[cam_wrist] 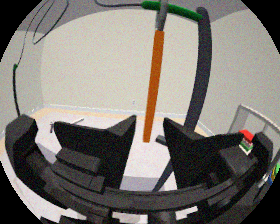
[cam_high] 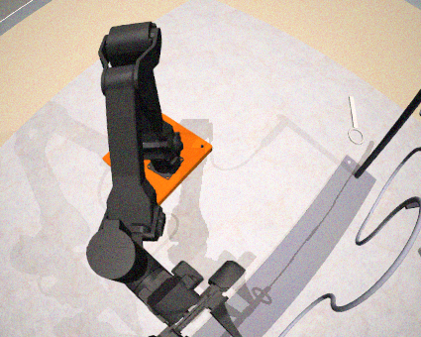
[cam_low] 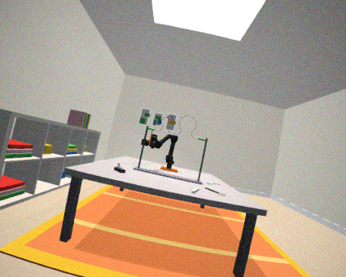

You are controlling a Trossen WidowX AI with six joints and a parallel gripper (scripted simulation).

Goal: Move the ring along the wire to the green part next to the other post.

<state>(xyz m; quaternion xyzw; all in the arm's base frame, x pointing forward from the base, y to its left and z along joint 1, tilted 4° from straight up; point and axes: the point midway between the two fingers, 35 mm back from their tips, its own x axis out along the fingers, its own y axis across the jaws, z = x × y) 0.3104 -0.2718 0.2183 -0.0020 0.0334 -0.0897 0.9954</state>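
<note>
Right now the ring tool with orange handle is 8 cm above my gripper tip. Also, from my gripper tip: ring tool: 67 cm to the left, 26 cm below, 3 cm ahead; white block: 41 cm ahead, 39 cm to the left, 25 cm below.
</note>
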